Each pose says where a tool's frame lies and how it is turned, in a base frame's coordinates. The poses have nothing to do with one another.
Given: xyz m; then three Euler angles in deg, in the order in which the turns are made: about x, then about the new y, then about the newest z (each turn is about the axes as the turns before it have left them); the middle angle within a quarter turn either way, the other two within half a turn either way.
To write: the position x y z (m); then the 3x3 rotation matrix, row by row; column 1 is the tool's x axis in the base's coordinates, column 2 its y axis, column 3 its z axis. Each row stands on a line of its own. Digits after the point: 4 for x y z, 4 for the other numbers.
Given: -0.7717 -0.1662 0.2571 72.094 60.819 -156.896
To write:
-0.7717 -0.1662 0.2571
-0.4485 0.1913 0.8731
-0.8848 0.0432 -0.4640
-0.1265 -0.9806 0.1499

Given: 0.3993 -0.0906 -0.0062 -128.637 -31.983 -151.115
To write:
0.3993 -0.0906 -0.0062
-0.7427 0.4097 -0.5297
-0.0606 0.7466 0.6625
0.6669 0.5242 -0.5296

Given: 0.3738 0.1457 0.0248 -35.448 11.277 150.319
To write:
0.3738 0.1457 0.0248
-0.8520 -0.4856 0.1956
0.5019 -0.6516 0.5688
-0.1488 0.5828 0.7989

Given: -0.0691 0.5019 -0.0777 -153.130 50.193 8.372
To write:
-0.0691 0.5019 -0.0777
0.6334 -0.0932 0.7682
-0.4734 -0.8320 0.2894
0.6122 -0.5469 -0.5711

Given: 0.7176 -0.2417 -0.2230 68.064 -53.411 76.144
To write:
0.7176 -0.2417 -0.2230
0.1427 -0.5787 -0.8029
0.1843 0.8126 -0.5529
0.9724 -0.0691 0.2227

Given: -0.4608 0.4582 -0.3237 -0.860 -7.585 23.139
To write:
-0.4608 0.4582 -0.3237
0.9115 -0.3895 -0.1320
0.3947 0.9187 0.0149
0.1155 -0.0657 0.9911

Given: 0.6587 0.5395 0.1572 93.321 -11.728 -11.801
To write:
0.6587 0.5395 0.1572
0.9584 0.2002 -0.2033
-0.1868 -0.0982 -0.9775
-0.2157 0.9748 -0.0567

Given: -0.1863 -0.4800 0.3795 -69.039 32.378 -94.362
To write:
-0.1863 -0.4800 0.3795
-0.0642 0.8421 0.5355
-0.3187 -0.5258 0.7886
0.9457 -0.1200 0.3021

